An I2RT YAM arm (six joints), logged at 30 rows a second.
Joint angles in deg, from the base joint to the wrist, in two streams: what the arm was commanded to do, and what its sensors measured. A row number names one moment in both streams.
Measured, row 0:
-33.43, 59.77, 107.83, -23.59, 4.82, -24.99
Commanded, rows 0 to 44:
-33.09, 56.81, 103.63, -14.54, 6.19, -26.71
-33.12, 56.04, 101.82, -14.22, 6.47, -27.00
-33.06, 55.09, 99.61, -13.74, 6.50, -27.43
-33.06, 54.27, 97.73, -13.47, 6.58, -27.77
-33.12, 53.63, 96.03, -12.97, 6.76, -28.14
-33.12, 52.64, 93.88, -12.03, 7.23, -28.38
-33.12, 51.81, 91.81, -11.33, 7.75, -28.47
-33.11, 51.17, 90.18, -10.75, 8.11, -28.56
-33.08, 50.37, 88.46, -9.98, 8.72, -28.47
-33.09, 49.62, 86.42, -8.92, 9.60, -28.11
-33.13, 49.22, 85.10, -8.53, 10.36, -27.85
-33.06, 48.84, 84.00, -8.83, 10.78, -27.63
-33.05, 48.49, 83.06, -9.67, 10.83, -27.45
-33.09, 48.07, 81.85, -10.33, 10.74, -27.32
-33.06, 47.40, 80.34, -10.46, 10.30, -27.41
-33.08, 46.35, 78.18, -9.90, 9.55, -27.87
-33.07, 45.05, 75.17, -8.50, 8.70, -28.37
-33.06, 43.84, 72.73, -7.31, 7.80, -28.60
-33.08, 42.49, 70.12, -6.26, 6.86, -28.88
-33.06, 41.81, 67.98, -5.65, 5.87, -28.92
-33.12, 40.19, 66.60, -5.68, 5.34, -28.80
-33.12, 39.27, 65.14, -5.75, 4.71, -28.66
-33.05, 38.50, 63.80, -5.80, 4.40, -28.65
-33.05, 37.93, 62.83, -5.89, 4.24, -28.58
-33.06, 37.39, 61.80, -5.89, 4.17, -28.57
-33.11, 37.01, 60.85, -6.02, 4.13, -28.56
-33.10, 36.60, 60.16, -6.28, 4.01, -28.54
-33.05, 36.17, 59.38, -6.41, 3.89, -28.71
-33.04, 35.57, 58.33, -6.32, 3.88, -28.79
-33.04, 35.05, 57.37, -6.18, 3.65, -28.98
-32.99, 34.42, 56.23, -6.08, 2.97, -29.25
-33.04, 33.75, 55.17, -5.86, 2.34, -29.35
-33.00, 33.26, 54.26, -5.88, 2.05, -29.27
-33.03, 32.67, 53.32, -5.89, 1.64, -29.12
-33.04, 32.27, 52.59, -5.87, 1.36, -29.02
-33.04, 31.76, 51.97, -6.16, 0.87, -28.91
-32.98, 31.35, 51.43, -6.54, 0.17, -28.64
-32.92, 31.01, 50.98, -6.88, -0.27, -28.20
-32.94, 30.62, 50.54, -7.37, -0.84, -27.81
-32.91, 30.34, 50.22, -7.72, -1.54, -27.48
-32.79, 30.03, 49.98, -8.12, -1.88, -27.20
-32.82, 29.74, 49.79, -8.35, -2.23, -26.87
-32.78, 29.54, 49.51, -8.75, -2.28, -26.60
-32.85, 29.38, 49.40, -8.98, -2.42, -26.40
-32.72, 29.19, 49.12, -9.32, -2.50, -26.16
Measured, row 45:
-33.10, 30.44, 49.36, -13.50, -0.82, -27.46
